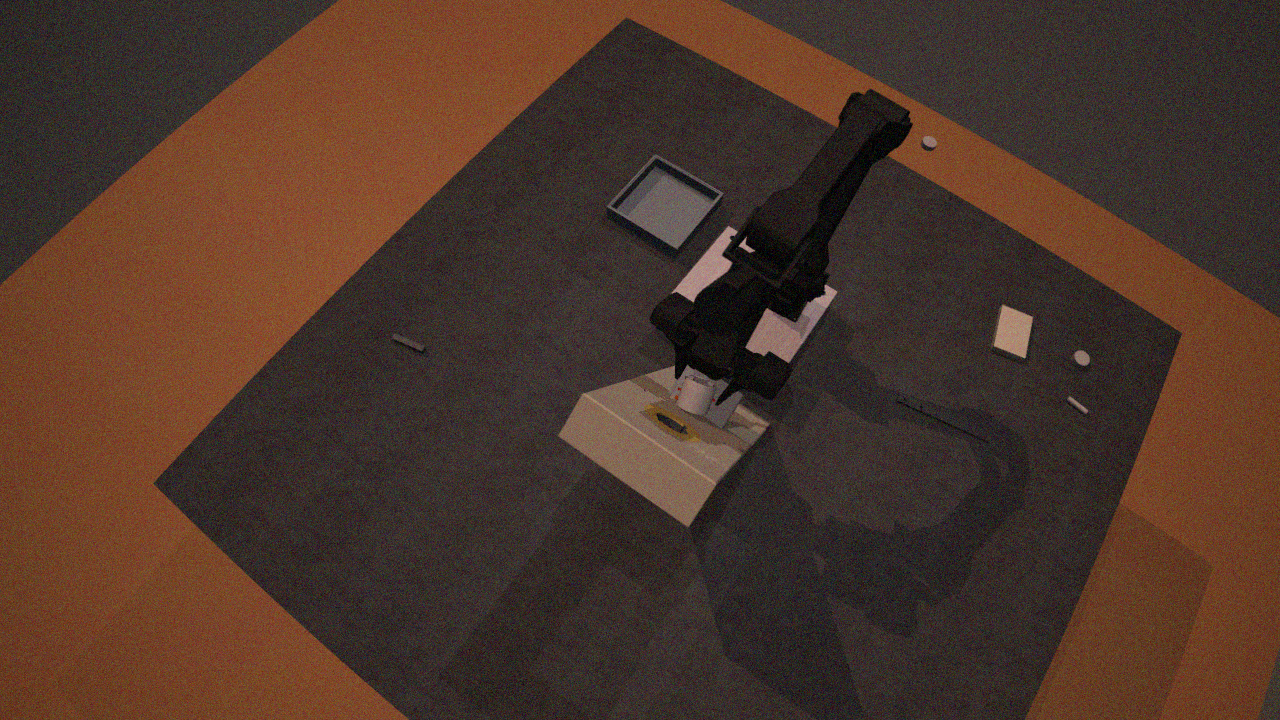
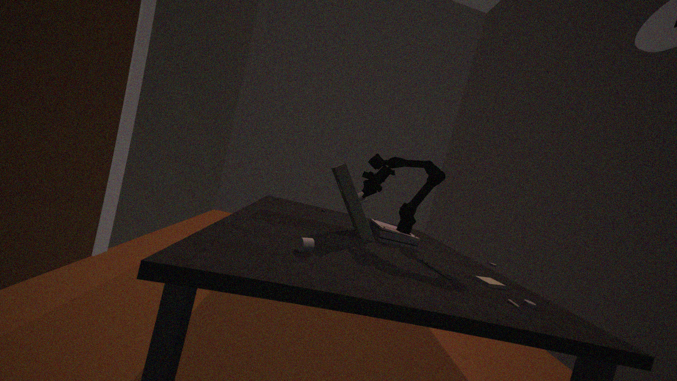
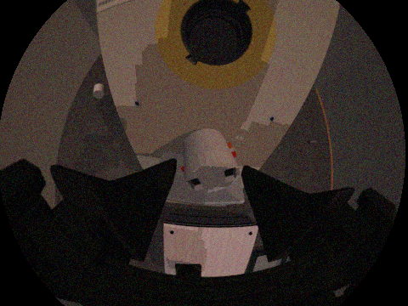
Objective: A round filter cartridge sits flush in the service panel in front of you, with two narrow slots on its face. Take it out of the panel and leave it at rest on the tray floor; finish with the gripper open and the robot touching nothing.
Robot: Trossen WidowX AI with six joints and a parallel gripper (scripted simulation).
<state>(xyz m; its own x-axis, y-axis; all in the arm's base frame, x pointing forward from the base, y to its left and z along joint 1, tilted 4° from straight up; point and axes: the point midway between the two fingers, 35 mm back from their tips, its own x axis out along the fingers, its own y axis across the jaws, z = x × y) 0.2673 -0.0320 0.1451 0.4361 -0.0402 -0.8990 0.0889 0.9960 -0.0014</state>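
The round filter cartridge is right at my gripper tip. Also, from my gripper tip: cream service panel: 5 cm ahead, 2 cm below; bar: 10 cm ahead, 47 cm to the right, 19 cm below; grey-blue tray: 37 cm behind, 24 cm to the right, 19 cm below.
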